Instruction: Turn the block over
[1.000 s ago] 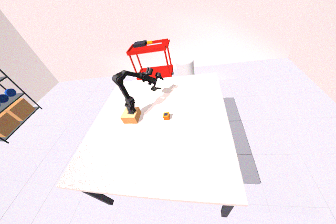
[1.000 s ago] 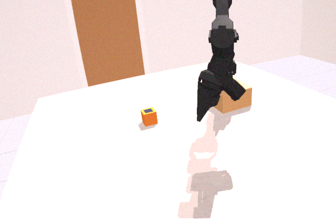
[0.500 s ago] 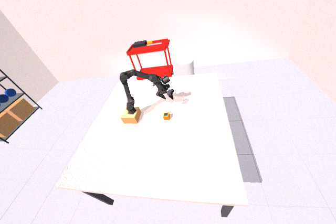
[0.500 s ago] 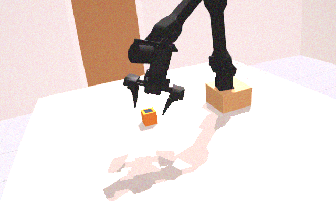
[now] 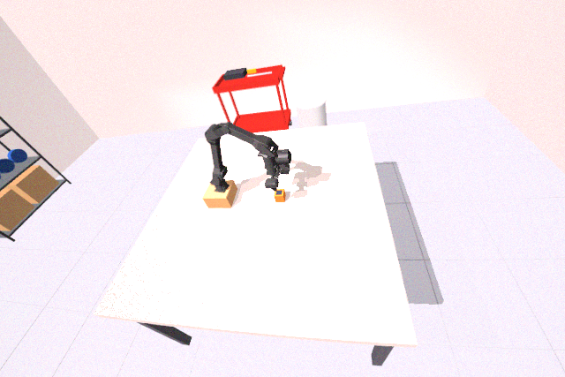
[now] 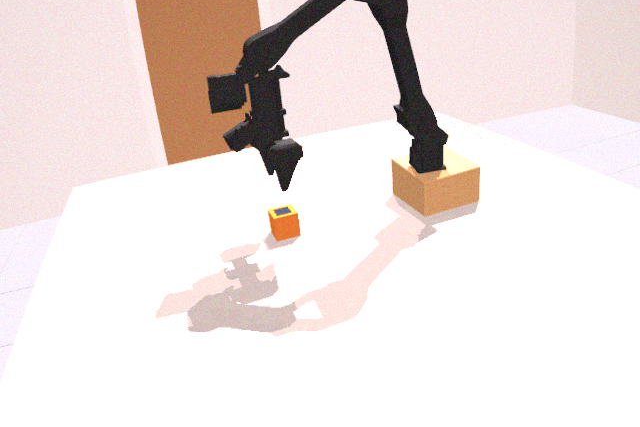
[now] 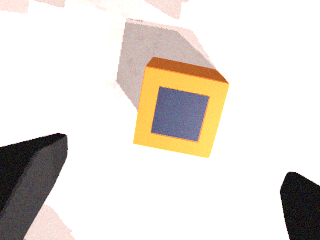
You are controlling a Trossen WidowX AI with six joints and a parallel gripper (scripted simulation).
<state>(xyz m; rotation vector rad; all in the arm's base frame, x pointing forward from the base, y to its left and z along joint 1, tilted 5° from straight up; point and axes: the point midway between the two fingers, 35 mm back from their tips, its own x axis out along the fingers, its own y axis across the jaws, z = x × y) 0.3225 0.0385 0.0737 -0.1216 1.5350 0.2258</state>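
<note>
My gripper tip is now 80 mm above the orange block.
</note>
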